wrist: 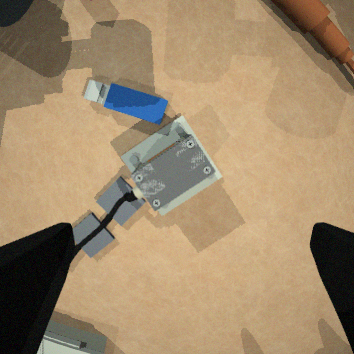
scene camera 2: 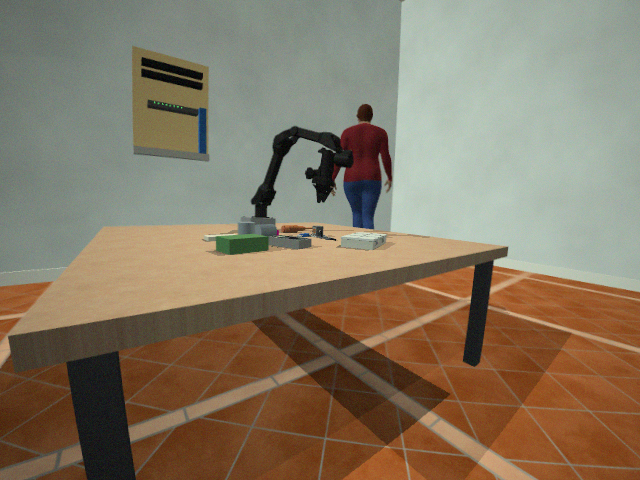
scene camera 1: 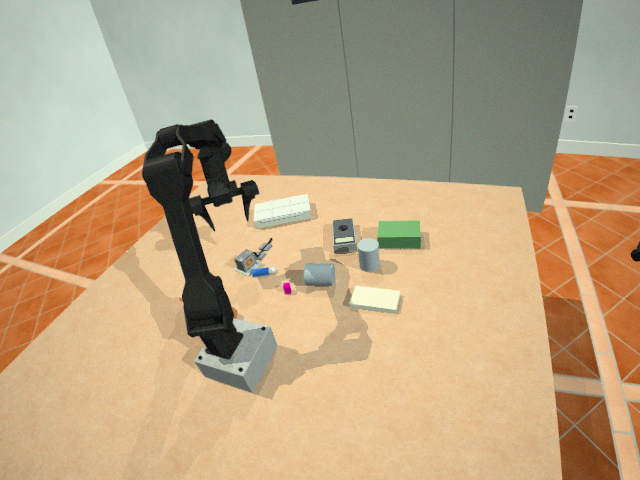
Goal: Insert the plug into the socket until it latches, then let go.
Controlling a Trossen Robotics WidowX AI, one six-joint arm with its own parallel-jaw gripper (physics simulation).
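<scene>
The plug, a blue stick with a pale metal end, lies flat on the table beside the socket, outside it, its metal end pointing away. The socket is a grey screwed box on a pale plate. An orange-rimmed opening shows on its side in scene camera 1; the wrist view shows its screwed top, with the opening hidden. My gripper is wide open and empty, high above the table, with the socket and plug ahead of the fingertips in the wrist view.
A black cable runs from the socket over two grey blocks. A magenta cube, a lying cylinder, a standing cylinder, a grey box, a green block, a cream block, a white box and an orange-handled tool are around.
</scene>
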